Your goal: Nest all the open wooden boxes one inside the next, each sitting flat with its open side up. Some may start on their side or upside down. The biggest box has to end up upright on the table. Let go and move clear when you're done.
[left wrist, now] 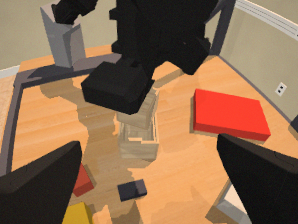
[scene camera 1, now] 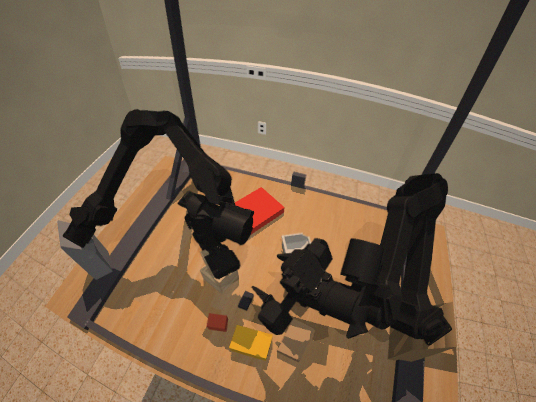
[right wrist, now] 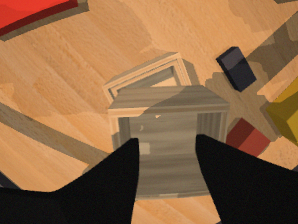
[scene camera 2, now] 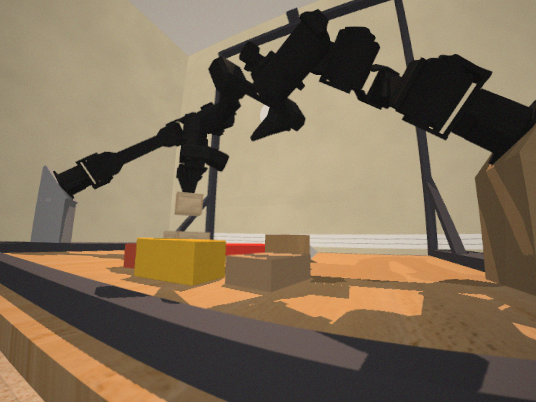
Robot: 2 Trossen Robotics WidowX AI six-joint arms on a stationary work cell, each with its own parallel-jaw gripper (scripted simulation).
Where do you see a small red block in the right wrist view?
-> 245, 137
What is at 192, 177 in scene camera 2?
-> My right gripper.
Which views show my left gripper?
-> The left wrist view, scene camera 1 and scene camera 2 only.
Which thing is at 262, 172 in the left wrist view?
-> My left gripper.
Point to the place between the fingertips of my left gripper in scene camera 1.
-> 265, 271
